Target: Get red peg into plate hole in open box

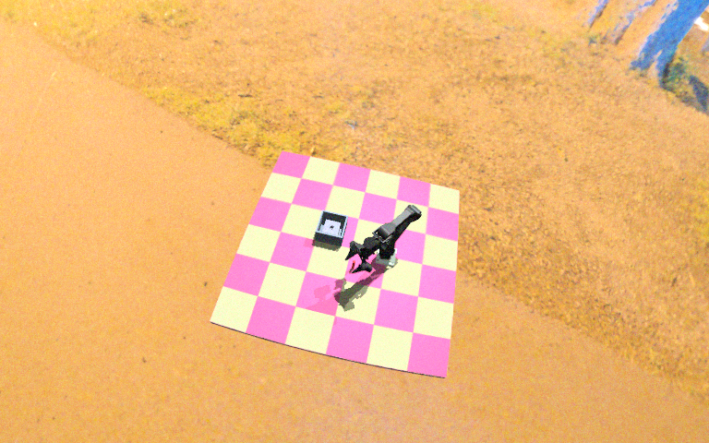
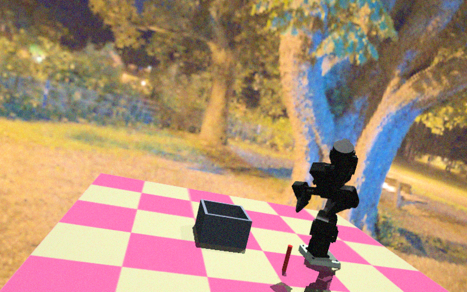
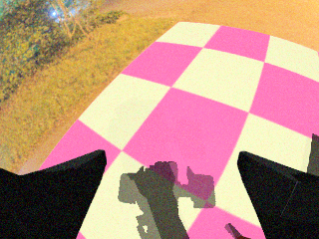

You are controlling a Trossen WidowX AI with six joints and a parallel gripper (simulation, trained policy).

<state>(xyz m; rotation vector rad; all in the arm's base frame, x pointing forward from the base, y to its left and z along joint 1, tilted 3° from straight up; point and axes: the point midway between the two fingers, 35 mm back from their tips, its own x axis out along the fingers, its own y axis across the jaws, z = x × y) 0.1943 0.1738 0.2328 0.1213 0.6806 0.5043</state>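
The red peg is 18 cm below my gripper tip, 11 cm to the right of it and 4 cm behind it. Also, from my gripper tip: dark box 33 cm to the right, 19 cm below, 10 cm ahead.
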